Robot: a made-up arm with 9 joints.
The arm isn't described. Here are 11 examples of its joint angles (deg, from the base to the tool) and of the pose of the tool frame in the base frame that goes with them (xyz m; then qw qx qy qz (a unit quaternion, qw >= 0)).
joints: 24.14 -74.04 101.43 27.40 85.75 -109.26 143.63 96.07 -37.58
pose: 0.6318 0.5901 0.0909 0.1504 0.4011 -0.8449 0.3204
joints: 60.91 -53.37 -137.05 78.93 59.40 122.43 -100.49 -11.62 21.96
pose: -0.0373 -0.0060 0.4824 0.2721 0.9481 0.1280 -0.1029
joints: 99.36 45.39 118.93 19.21 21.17 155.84 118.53 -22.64 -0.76
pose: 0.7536 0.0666 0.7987 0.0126 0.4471 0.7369 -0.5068
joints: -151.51 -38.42 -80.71 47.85 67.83 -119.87 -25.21 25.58 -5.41
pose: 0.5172 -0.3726 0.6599 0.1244 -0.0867 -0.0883 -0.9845
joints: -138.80 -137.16 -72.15 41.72 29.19 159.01 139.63 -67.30 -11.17
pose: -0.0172 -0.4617 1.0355 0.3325 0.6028 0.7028 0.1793
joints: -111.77 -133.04 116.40 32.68 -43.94 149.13 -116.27 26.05 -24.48
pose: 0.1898 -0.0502 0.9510 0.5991 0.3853 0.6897 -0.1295
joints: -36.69 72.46 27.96 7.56 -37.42 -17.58 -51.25 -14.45 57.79
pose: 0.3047 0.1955 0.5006 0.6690 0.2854 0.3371 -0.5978
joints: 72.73 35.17 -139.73 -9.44 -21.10 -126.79 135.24 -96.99 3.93
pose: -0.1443 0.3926 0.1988 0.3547 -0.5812 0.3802 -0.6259
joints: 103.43 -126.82 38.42 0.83 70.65 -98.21 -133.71 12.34 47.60
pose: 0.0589 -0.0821 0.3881 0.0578 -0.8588 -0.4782 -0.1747
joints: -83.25 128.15 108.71 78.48 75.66 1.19 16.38 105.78 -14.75
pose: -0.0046 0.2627 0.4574 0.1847 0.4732 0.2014 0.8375
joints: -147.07 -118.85 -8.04 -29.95 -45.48 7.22 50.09 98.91 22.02
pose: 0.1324 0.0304 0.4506 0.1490 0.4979 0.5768 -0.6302
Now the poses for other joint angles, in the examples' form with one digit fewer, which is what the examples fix.
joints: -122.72 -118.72 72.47 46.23 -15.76 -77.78 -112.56 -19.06 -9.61
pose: -0.074 -0.003 0.873 0.510 0.821 0.127 -0.224
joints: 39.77 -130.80 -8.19 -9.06 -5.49 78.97 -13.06 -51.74 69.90
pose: -0.103 -0.230 0.481 0.259 -0.962 0.072 -0.053
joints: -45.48 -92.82 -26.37 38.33 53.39 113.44 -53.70 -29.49 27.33
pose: -0.217 0.092 0.830 0.787 -0.322 0.241 0.468
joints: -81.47 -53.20 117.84 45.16 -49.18 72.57 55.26 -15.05 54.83
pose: 0.361 -0.302 0.305 0.393 -0.256 -0.065 -0.881
